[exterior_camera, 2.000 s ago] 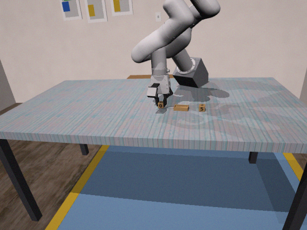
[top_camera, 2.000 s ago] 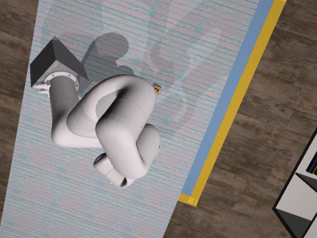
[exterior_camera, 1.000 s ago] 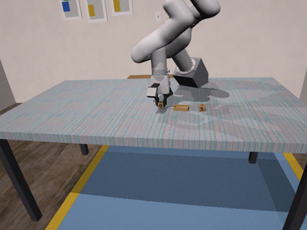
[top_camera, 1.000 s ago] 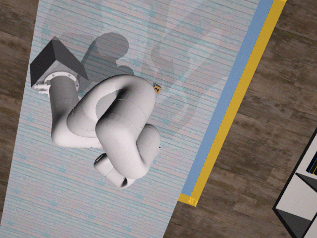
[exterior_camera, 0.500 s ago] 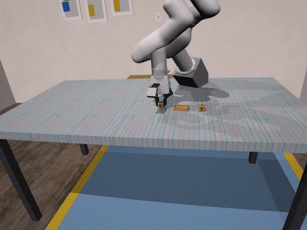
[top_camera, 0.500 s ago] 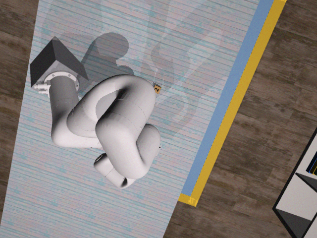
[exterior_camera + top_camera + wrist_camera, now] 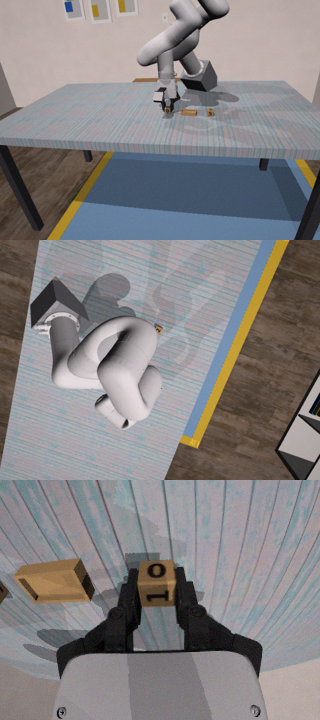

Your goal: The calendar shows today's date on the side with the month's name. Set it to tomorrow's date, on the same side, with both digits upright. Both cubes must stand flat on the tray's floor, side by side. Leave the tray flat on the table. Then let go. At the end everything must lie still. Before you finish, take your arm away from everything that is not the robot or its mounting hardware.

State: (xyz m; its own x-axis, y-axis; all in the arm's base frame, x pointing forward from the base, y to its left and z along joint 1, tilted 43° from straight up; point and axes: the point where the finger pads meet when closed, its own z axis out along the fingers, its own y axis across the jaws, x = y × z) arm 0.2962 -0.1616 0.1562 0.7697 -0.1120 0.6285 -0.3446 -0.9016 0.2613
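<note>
Right now my hand is 2 cm above the wooden digit cube. The rest, counted from my hand: wooden calendar tray: 10 cm to the left, 4 cm ahead, 2 cm below.
</note>
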